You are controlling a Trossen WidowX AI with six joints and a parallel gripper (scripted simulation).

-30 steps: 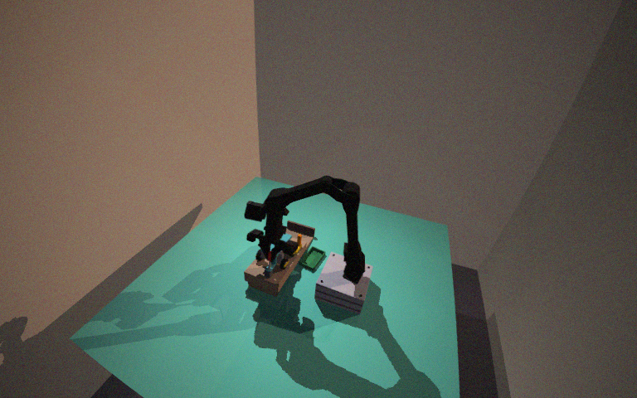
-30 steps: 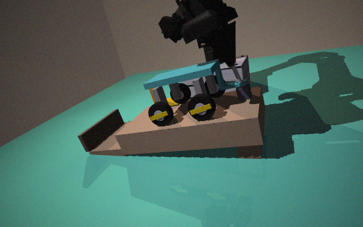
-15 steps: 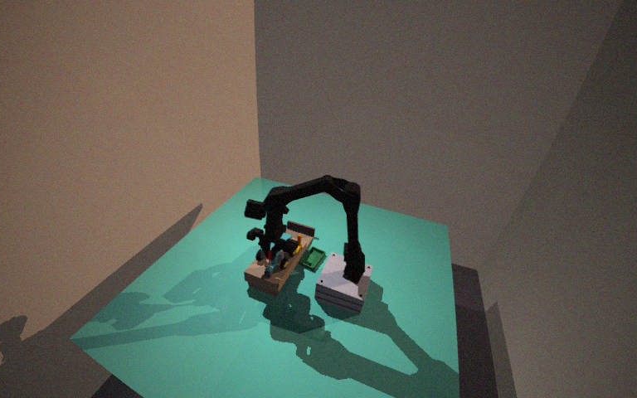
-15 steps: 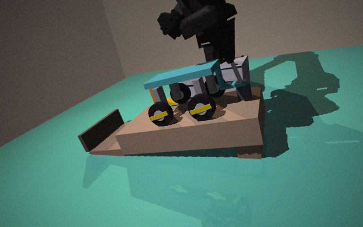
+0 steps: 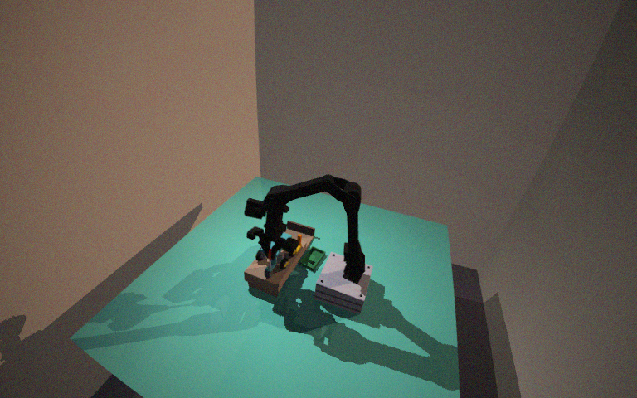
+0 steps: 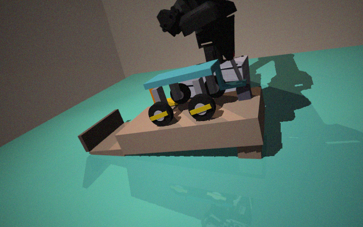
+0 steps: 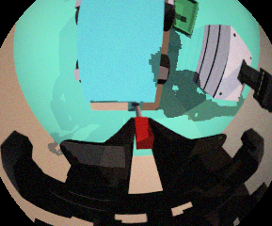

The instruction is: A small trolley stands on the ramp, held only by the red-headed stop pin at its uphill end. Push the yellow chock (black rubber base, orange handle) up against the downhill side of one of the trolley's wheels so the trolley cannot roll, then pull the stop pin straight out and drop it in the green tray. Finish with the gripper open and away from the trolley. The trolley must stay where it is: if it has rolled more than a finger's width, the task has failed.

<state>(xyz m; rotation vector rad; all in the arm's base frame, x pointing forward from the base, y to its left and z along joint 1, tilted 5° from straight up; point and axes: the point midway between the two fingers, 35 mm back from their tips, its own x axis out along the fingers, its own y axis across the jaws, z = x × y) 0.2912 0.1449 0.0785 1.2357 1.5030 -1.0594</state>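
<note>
The red-headed stop pin is right at my gripper tip. The rest, counted from my gripper tip: brown ramp (120 mm below, 90 mm to the right, 40 mm ahead); then yellow chock (180 mm to the right, 80 mm below, 10 mm behind); then blue trolley (90 mm to the right, 50 mm below, 40 mm ahead).
</note>
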